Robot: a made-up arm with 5 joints.
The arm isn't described. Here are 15 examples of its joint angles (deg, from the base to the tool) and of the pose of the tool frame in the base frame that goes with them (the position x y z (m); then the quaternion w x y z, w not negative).
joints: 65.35 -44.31 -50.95 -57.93 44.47
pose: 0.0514 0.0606 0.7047 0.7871 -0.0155 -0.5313 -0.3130
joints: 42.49 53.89 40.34 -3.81 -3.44
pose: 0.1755 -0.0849 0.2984 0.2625 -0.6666 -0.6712 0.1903
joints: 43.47 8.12 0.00 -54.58 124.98
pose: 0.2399 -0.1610 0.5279 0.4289 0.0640 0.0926 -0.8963
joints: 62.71 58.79 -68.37 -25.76 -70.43
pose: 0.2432 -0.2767 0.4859 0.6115 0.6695 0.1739 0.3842
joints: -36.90 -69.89 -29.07 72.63 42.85
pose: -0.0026 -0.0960 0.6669 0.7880 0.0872 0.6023 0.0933
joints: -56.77 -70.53 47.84 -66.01 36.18
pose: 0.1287 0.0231 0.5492 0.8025 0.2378 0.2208 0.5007
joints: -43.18 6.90 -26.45 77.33 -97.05
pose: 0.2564 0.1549 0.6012 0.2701 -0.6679 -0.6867 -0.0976
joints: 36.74 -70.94 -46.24 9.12 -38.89
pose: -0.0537 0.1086 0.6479 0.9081 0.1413 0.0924 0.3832
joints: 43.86 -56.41 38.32 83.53 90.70
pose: 0.1465 -0.0768 0.5640 0.1013 0.0300 0.8843 -0.4548
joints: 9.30 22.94 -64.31 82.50 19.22
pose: 0.3157 -0.0513 0.6355 0.2610 0.3783 0.8626 -0.2114
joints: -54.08 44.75 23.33 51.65 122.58
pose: 0.2195 0.1417 0.3168 0.0248 -0.9213 0.3707 -0.1145
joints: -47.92 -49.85 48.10 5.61 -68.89
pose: 0.1526 0.0665 0.5293 0.0456 -0.3735 -0.8037 -0.4609
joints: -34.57 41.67 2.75 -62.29 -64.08
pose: 0.2853 0.1316 0.3764 0.1117 0.3774 0.7032 0.5921
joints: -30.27 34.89 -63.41 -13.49 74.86
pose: 0.3273 0.1106 0.5924 0.9137 0.0938 0.3744 -0.1276
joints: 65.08 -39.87 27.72 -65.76 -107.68
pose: 0.1433 -0.0903 0.5722 0.6566 0.2912 0.2207 0.6598
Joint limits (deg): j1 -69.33..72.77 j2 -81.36..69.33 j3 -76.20..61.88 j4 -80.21..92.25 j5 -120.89..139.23
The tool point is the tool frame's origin. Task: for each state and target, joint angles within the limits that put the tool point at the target. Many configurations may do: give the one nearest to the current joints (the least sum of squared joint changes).
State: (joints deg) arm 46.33 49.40 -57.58 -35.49 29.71
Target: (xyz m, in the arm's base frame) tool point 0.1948 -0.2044 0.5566
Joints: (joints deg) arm 60.68 5.64 -10.33 -37.95 32.06
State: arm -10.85 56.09 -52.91 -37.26 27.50
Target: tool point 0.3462 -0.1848 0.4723
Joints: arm 33.54 54.25 -57.22 -36.97 28.66
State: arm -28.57 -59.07 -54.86 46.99 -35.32
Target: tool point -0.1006 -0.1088 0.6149
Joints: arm -27.96 -80.90 -44.79 47.32 -33.24
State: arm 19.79 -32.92 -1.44 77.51 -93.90
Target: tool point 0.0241 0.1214 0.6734
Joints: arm 57.60 -69.61 -33.24 75.57 -95.67
